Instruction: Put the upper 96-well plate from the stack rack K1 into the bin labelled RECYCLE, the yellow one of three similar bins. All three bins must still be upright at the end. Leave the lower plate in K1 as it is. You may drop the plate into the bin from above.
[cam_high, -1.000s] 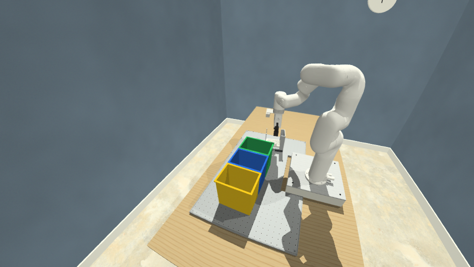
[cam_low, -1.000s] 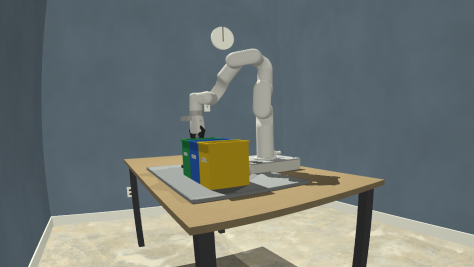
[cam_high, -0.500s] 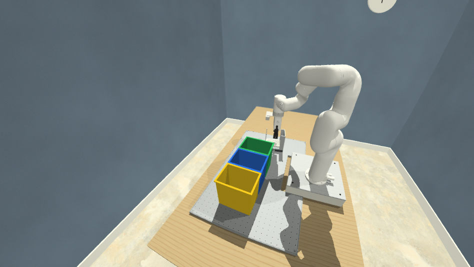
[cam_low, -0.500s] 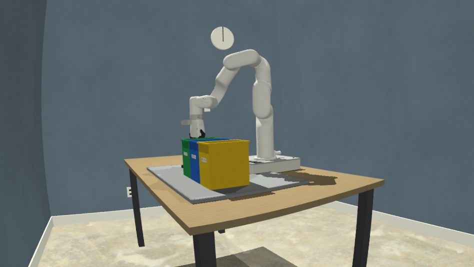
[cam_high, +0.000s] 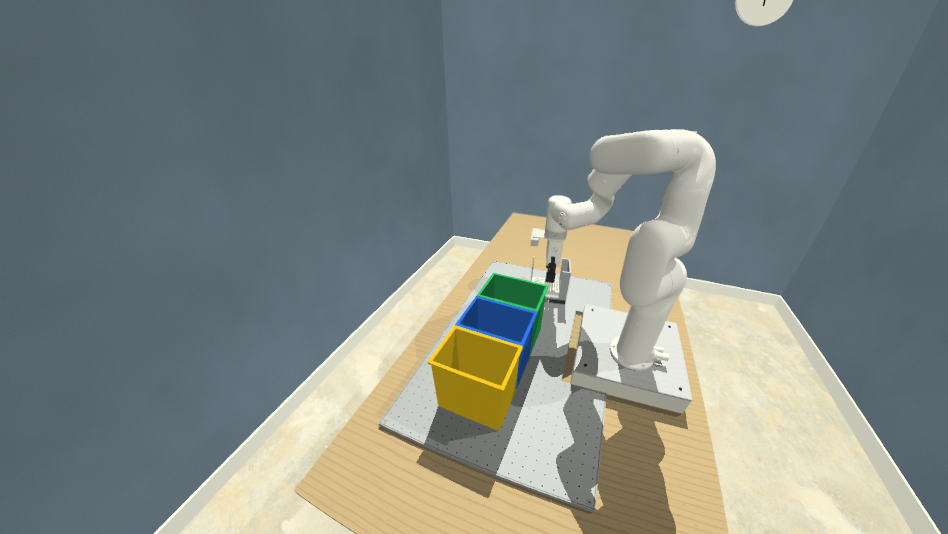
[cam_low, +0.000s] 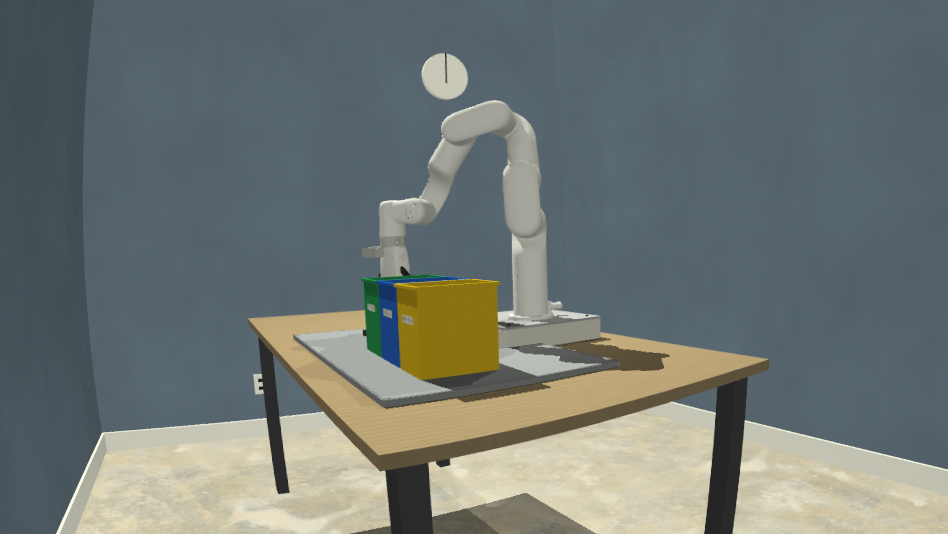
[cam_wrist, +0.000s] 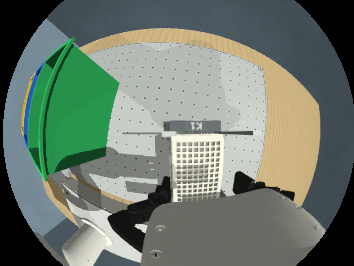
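The white 96-well plate is 6 cm below my hand. Also, from my hand: yellow bin 52 cm to the left, 8 cm ahead, 1 cm below; green bin 26 cm to the left, 7 cm ahead, 1 cm below; blue bin 39 cm to the left, 7 cm ahead, 1 cm below.
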